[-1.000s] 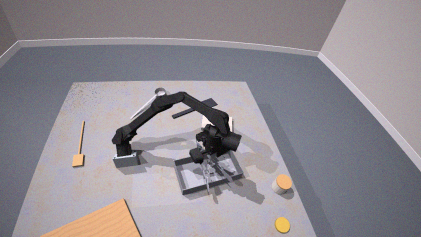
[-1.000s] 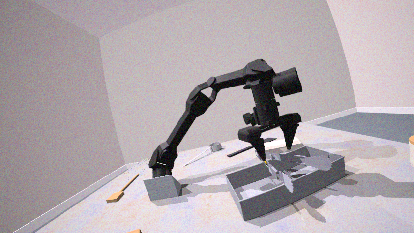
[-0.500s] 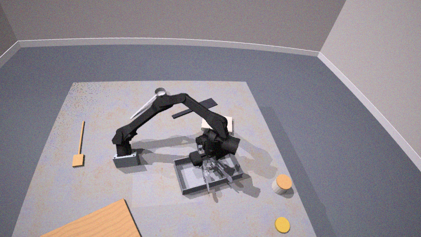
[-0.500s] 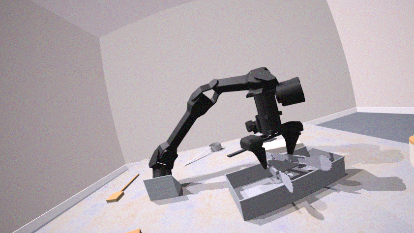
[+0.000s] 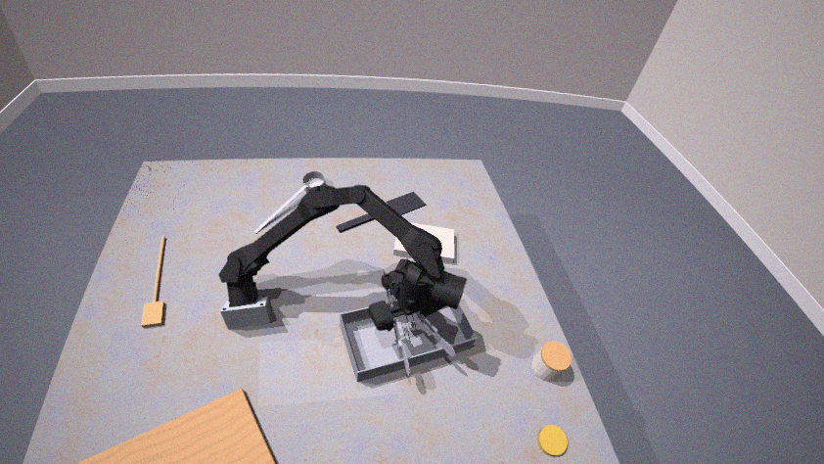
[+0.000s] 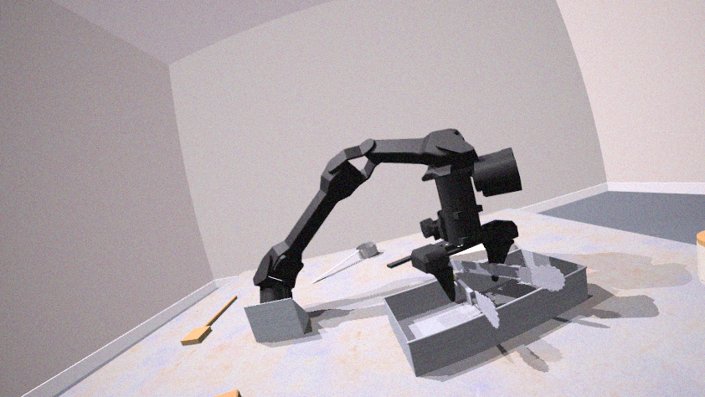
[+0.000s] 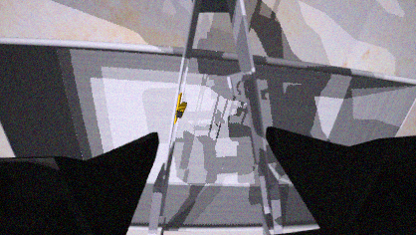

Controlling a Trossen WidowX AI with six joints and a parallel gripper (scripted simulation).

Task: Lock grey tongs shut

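The grey roasting tin is 2 cm to the right of my gripper tip and 1 cm below it. Round my gripper tip: yellow disc (37 cm to the right, 25 cm ahead, 3 cm below); then black spatula (44 cm to the left, 8 cm ahead, 4 cm below); then white block (27 cm to the left, 16 cm ahead, 3 cm below).
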